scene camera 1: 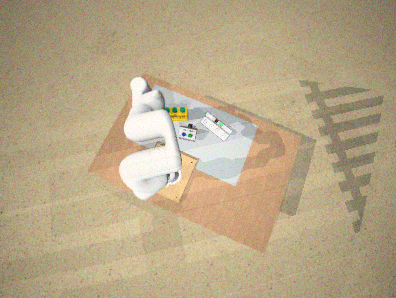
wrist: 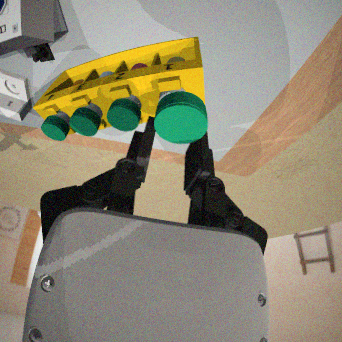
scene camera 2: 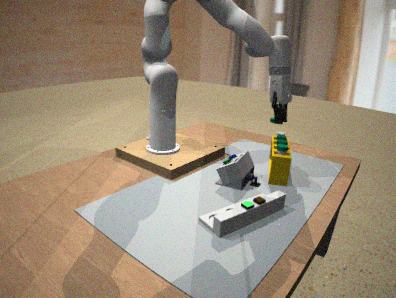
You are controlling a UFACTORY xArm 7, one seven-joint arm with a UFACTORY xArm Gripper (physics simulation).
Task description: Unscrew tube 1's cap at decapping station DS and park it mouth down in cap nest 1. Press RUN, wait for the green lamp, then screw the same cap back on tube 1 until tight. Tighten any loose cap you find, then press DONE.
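Seen in the pictures: gripper, fingertip midpoint: (wrist: 172,136) (scene camera 2: 280,122); arm's base at its link origin: (scene camera 2: 163,149).
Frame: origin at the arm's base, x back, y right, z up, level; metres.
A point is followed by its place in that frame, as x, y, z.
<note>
My gripper (scene camera 2: 279,120) {-0.327, -0.271, 0.123} (wrist: 172,136) {-0.327, -0.271, 0.123} is shut on a green cap (wrist: 181,117) {-0.296, -0.267, 0.134} (scene camera 2: 274,120), held high above the yellow rack (scene camera 1: 185,117) {-0.407, -0.119, -0.028} (scene camera 2: 278,172) {-0.420, -0.103, 0.011} (wrist: 192,77) {-0.305, -0.280, 0.062}, with a gap below it. In the wrist view the cap overlaps the rack's right end. Three other green caps (wrist: 124,114) {-0.351, -0.226, 0.088} (wrist: 85,121) {-0.374, -0.183, 0.088} (wrist: 55,127) {-0.397, -0.140, 0.088} sit on tubes in the rack. A pale uncapped tube top (scene camera 2: 281,135) {-0.355, -0.229, 0.090} shows at the rack's far end; the held cap mostly hides it in the wrist view. The arm hides the gripper in scene camera 1. The green lamp (scene camera 1: 220,124) {-0.458, 0.134, 0.020} (scene camera 2: 247,204) {-0.463, 0.140, 0.020} is lit.
The white cap nest strip (scene camera 1: 215,131) {-0.412, 0.124, -0.028} (scene camera 2: 252,216) {-0.477, 0.132, -0.011} (wrist: 15,100) {-0.473, 0.031, -0.015} bears the lamps. A grey console (scene camera 1: 188,133) {-0.289, -0.020, 0.040} (scene camera 2: 235,172) {-0.335, 0.010, 0.019} with blue and green buttons stands beside the rack. A small black fixture (scene camera 2: 255,181) {-0.369, -0.055, -0.021} (wrist: 41,52) {-0.364, -0.060, -0.025} stands by the console.
</note>
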